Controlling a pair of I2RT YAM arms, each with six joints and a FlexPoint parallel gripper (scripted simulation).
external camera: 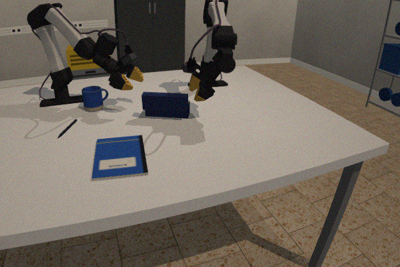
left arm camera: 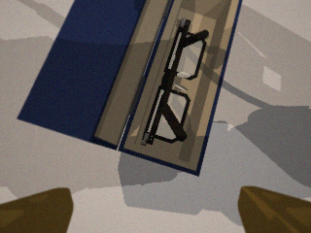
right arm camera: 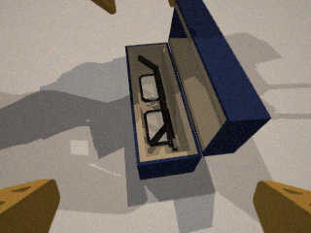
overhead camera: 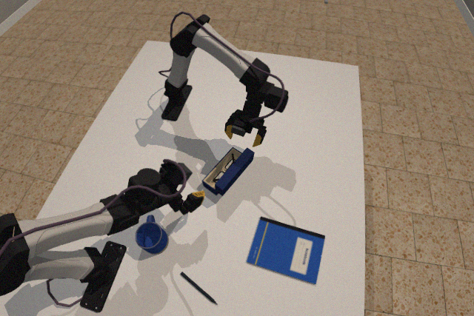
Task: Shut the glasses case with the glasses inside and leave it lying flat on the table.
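My left hand is 2 cm past the glasses case, 10 cm to the left of it and 4 cm above it. Round my left hand: lid 11 cm to the right, 2 cm below.
The lid is 12 cm ahead of my right hand, 8 cm to the left of it and 5 cm below it. From my right hand the other things lie so: glasses case: 10 cm ahead, 9 cm to the left, 7 cm below.
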